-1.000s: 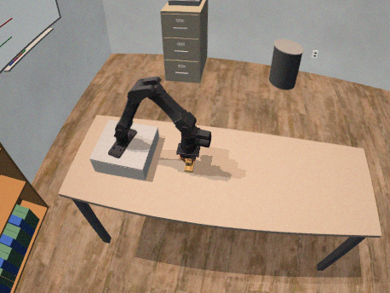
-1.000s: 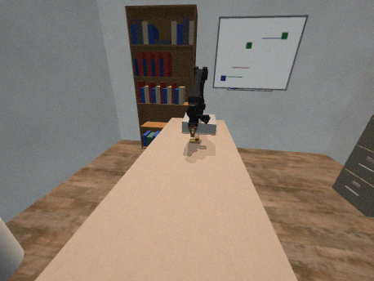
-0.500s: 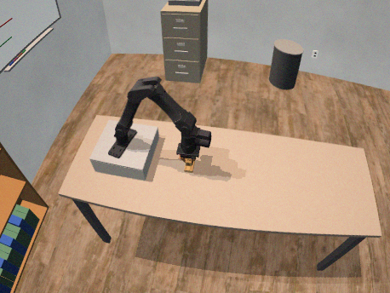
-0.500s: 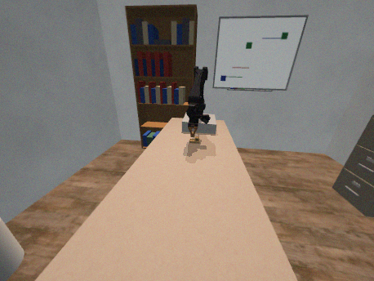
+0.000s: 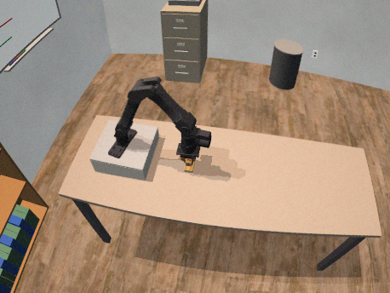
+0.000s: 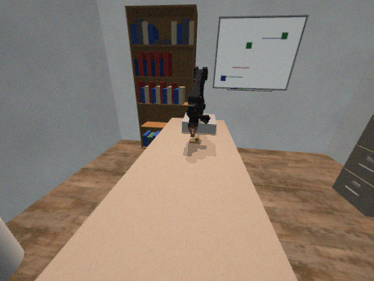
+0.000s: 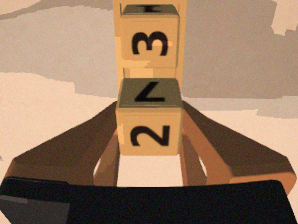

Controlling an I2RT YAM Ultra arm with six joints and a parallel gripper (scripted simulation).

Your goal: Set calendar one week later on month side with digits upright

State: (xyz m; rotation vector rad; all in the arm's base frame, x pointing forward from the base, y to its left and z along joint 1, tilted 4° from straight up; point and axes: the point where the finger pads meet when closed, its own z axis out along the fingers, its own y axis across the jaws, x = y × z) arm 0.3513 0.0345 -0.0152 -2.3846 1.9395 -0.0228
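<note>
Right now my hand is 50 mm above the calendar tray and 20 mm to the right of it. The rest, counted from my hand: wooden digit cube: 40 mm below, 30 mm to the left, 10 mm behind.
</note>
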